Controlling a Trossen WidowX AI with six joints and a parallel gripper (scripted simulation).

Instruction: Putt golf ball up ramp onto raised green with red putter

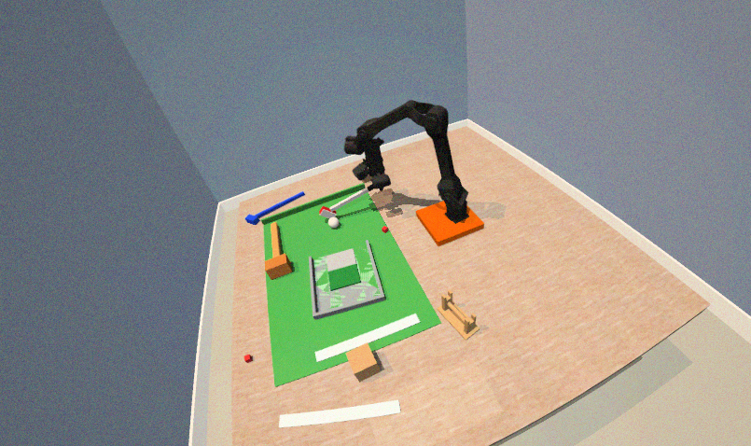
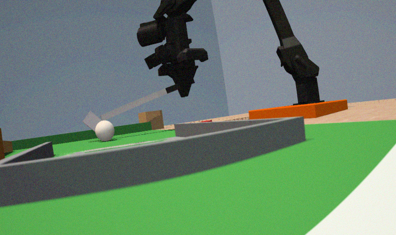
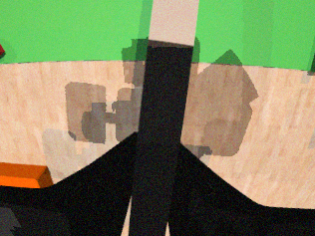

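My gripper tip is 120 mm short of the red putter, 20 mm to the left of it and 10 mm above it. From my gripper tip the other things lie so: white golf ball: 220 mm ahead, 50 mm below; grey frame: 280 mm ahead, 280 mm to the left, 70 mm below; blue putter: 420 mm ahead, 300 mm to the right, 60 mm below.
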